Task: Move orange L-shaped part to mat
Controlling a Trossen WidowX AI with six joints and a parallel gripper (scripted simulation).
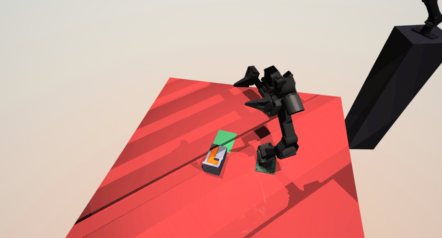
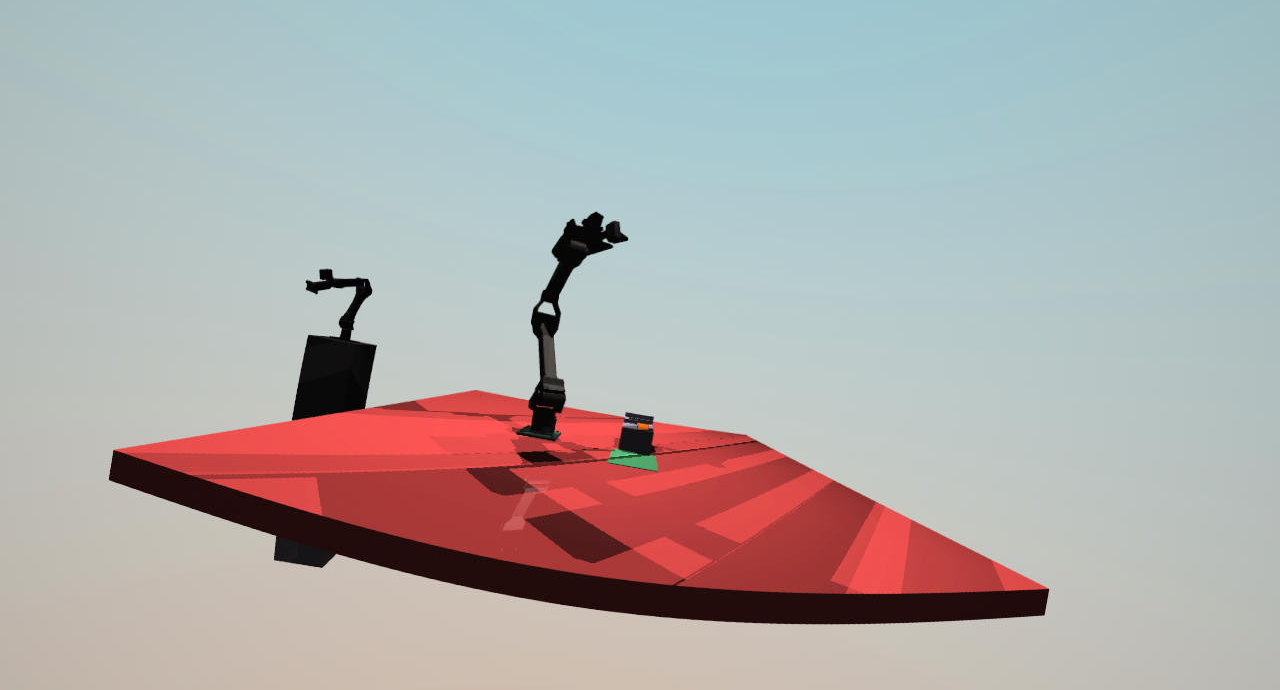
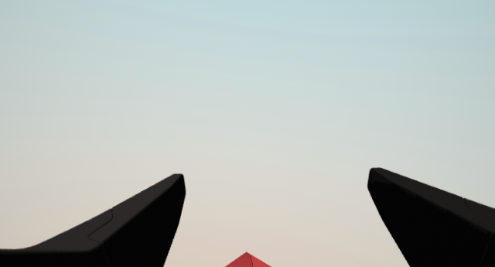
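The orange L-shaped part lies 59 cm below my gripper tip, 13 cm to the right of it and 13 cm ahead of it. Round my gripper tip: green mat: 66 cm below, 29 cm to the right, 9 cm ahead.
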